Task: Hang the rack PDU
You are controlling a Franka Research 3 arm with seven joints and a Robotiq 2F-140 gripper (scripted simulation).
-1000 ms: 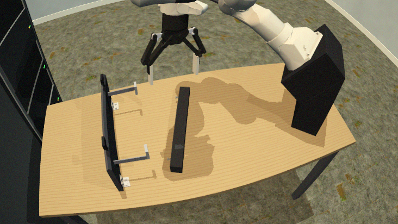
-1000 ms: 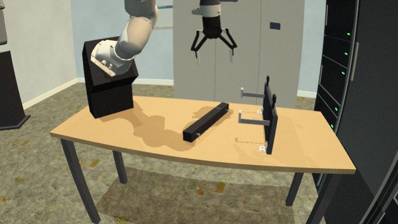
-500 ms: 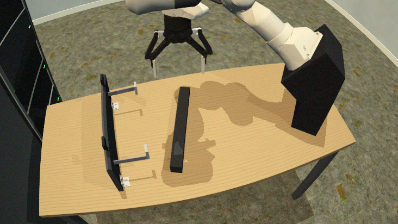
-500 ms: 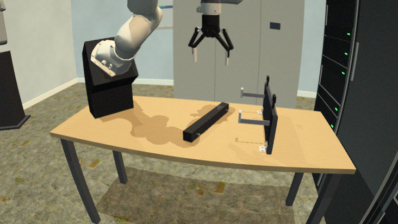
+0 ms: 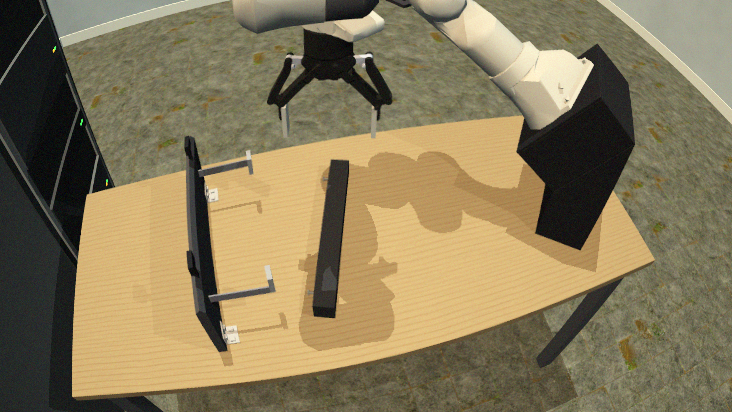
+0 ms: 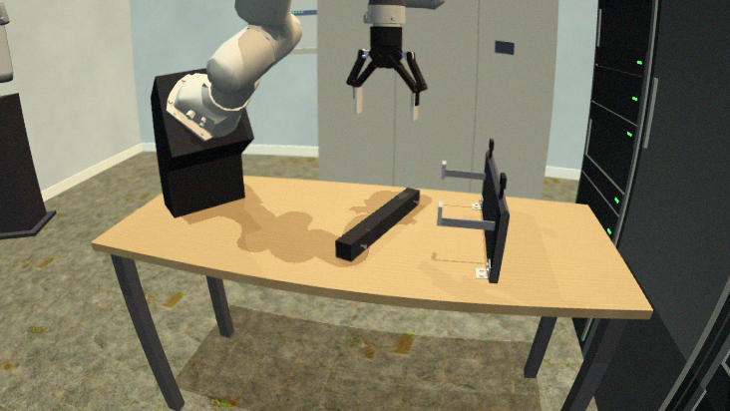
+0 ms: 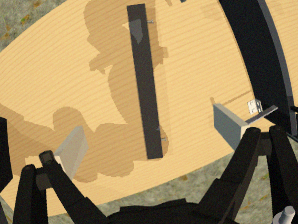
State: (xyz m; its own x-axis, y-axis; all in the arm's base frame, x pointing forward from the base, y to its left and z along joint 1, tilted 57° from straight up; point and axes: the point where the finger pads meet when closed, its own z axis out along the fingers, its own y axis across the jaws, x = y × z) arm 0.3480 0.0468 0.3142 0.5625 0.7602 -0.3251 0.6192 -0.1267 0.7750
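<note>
Right now the rack PDU is 1 cm ahead of my hand, 1 cm to the right of it and 28 cm below it. Round my hand: dark upright panel: 25 cm ahead, 13 cm to the right, 22 cm below.
</note>
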